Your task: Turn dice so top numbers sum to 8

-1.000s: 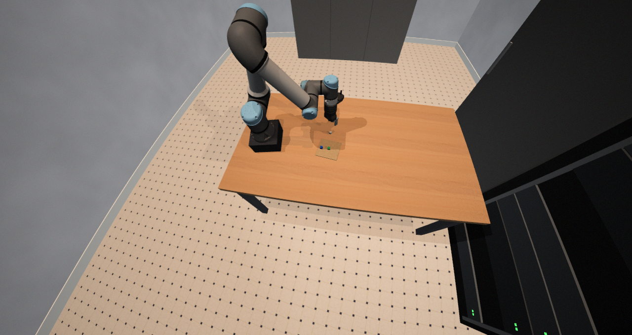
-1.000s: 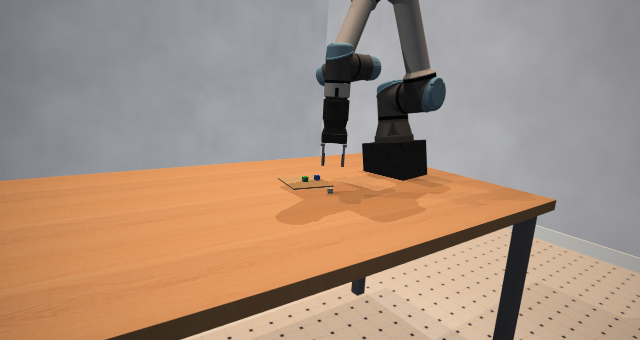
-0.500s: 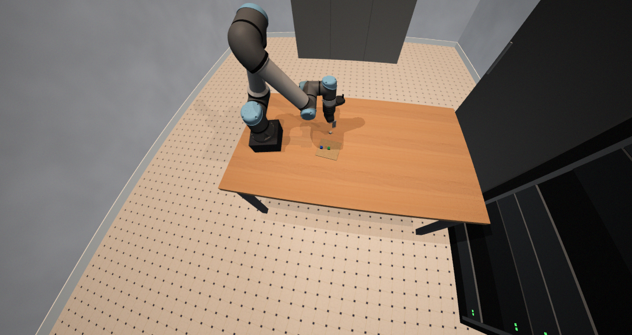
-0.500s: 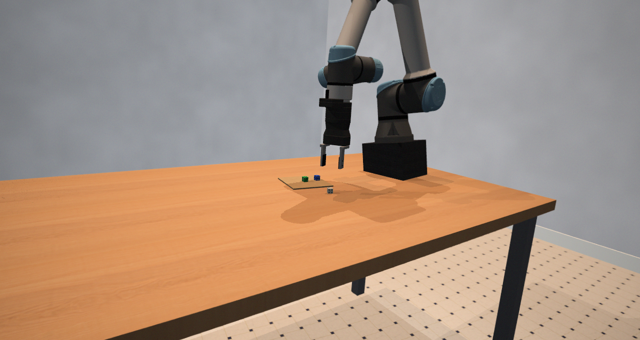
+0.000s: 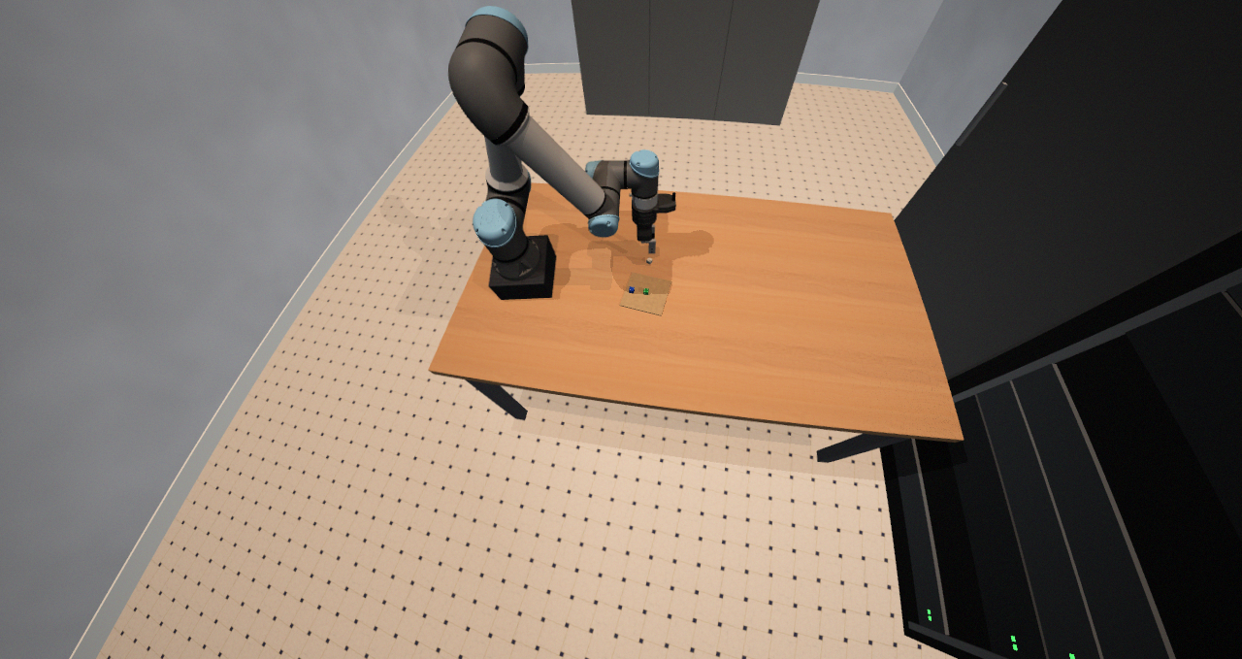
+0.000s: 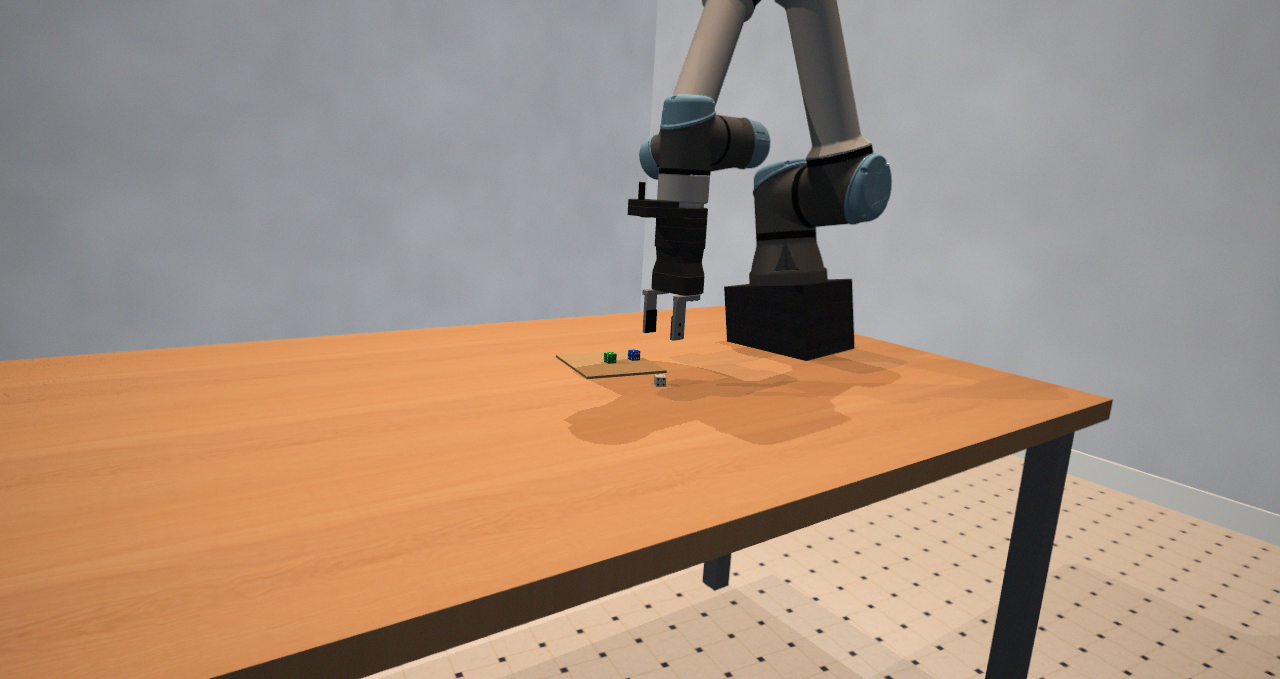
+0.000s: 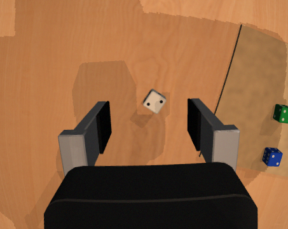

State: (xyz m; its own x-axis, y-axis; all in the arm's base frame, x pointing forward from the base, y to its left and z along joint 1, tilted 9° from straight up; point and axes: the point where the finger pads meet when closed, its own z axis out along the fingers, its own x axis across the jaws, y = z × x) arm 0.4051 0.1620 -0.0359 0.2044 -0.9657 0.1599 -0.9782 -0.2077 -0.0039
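Now: hand 1 cm to the left of the white die and 9 cm above it. From my hand the other things lie so: green die (1 cm ahead, 14 cm to the right, 8 cm below); then mat (1 cm ahead, 14 cm to the right, 9 cm below); then blue die (4 cm behind, 14 cm to the right, 8 cm below).
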